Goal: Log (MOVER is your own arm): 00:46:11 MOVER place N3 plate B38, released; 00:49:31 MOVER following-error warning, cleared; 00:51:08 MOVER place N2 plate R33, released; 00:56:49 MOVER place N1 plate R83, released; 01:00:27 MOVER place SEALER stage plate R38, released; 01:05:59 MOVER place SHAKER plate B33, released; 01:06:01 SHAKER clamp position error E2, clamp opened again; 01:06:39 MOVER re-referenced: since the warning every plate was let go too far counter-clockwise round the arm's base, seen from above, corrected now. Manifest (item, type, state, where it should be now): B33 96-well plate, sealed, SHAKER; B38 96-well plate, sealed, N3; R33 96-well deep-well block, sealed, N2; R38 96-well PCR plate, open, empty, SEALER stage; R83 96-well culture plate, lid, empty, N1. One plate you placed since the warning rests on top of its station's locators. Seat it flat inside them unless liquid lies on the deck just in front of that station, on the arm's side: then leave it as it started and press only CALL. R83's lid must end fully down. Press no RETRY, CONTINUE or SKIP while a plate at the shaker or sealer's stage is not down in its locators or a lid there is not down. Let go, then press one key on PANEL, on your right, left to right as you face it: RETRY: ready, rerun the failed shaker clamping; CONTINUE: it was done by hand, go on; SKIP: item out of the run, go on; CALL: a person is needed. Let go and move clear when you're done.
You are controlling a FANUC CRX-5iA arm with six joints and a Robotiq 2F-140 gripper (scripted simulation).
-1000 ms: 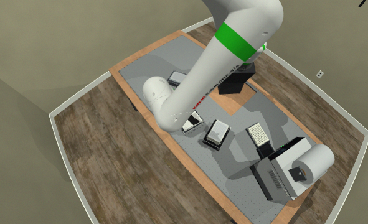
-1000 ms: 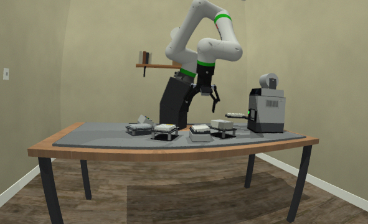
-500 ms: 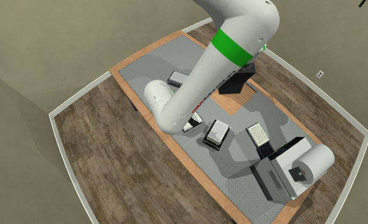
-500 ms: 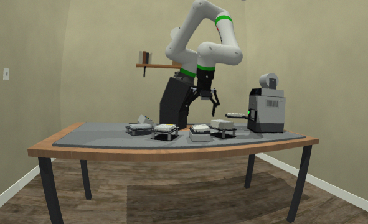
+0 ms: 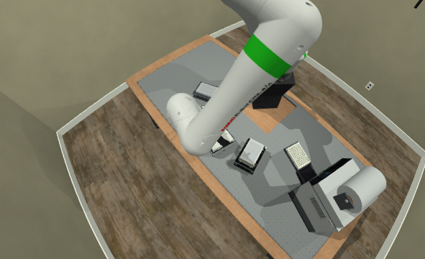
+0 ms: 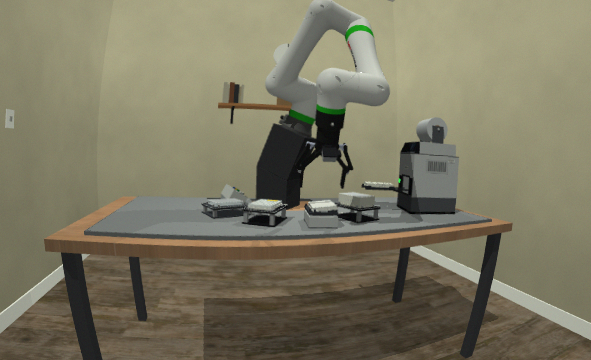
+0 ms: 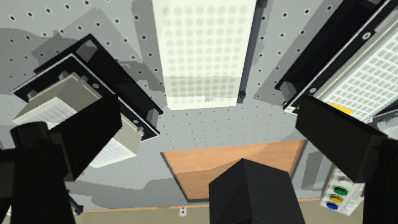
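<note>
Now: hand 30 mm short of the grey shaker, 10 mm to the right of it and 110 mm above it. The rest, counted from my hand: white retry button (370 mm behind, 190 mm to the right, 80 mm below); then flat plate (230 mm behind, 290 mm to the right, 100 mm below); then PCR plate (160 mm behind, 400 mm to the left, 20 mm below).
</note>
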